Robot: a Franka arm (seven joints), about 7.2 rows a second.
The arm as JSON. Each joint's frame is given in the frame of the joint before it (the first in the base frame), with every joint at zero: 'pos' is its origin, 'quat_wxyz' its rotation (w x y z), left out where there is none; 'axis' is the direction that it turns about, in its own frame. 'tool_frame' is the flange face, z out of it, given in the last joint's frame.
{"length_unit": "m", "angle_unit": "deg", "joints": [
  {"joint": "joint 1", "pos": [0.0, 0.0, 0.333], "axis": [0.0, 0.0, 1.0]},
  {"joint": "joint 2", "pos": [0.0, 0.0, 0.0], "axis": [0.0, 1.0, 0.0]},
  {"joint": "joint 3", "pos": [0.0, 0.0, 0.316], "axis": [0.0, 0.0, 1.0]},
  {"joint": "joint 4", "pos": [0.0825, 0.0, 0.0], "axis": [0.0, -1.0, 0.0]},
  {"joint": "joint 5", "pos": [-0.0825, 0.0, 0.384], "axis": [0.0, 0.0, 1.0]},
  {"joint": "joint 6", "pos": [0.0, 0.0, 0.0], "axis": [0.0, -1.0, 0.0]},
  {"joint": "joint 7", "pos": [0.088, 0.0, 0.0], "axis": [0.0, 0.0, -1.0]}
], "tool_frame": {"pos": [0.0, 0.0, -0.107], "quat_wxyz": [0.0, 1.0, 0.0, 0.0]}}
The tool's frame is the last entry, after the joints.
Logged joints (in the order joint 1, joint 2, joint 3, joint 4, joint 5, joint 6, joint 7), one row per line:
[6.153 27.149 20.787 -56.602 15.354 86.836 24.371]
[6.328 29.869 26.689 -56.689 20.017 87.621 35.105]
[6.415 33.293 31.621 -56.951 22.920 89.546 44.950]
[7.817 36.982 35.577 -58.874 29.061 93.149 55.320]
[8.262 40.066 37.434 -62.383 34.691 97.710 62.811]
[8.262 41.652 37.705 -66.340 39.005 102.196 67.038]
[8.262 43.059 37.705 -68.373 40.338 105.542 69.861]
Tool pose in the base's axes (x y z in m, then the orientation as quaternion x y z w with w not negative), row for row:
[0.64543 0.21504 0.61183 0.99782 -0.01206 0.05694 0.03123]
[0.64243 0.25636 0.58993 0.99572 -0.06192 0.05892 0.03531]
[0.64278 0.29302 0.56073 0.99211 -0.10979 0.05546 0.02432]
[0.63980 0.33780 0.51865 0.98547 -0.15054 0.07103 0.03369]
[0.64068 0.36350 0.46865 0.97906 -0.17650 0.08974 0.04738]
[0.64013 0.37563 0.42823 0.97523 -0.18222 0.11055 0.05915]
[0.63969 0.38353 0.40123 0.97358 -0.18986 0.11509 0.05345]
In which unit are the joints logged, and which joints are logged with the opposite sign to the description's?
The joints are logged in degrees. Opposite sign: joint 5.
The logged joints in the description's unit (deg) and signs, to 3 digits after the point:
[6.153 27.149 20.787 -56.602 -15.354 86.836 24.371]
[6.328 29.869 26.689 -56.689 -20.017 87.621 35.105]
[6.415 33.293 31.621 -56.951 -22.920 89.546 44.950]
[7.817 36.982 35.577 -58.874 -29.061 93.149 55.320]
[8.262 40.066 37.434 -62.383 -34.691 97.710 62.811]
[8.262 41.652 37.705 -66.340 -39.005 102.196 67.038]
[8.262 43.059 37.705 -68.373 -40.338 105.542 69.861]

